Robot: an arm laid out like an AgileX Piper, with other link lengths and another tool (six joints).
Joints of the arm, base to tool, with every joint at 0 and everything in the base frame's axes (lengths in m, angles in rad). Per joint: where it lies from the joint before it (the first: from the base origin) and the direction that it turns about. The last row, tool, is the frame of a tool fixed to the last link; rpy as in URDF.
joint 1: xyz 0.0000 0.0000 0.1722 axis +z
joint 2: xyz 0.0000 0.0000 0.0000 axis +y
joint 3: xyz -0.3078 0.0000 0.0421 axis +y
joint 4: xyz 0.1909 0.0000 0.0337 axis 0.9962 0 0.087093
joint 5: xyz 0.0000 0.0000 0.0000 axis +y
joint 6: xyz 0.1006 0.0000 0.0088 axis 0.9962 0 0.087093
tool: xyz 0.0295 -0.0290 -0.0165 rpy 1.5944 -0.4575 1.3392
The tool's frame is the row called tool.
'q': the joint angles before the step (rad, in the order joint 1, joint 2, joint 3, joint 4, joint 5, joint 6). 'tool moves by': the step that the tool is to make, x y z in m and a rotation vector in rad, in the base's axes. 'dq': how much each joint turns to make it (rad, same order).
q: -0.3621, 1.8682, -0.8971, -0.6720, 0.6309, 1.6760
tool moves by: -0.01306, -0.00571, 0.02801, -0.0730, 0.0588, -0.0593
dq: 0.0000, -0.0628, -0.0460, -0.0119, 0.1737, -0.0061
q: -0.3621, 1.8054, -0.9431, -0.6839, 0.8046, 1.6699
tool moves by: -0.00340, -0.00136, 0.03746, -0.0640, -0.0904, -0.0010
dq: 0.0035, -0.1146, -0.0514, 0.0000, 0.0590, -0.0278
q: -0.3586, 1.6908, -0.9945, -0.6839, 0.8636, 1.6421
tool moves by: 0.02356, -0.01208, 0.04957, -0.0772, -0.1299, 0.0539
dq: 0.0000, -0.0440, -0.2050, 0.0239, 0.0565, -0.1156
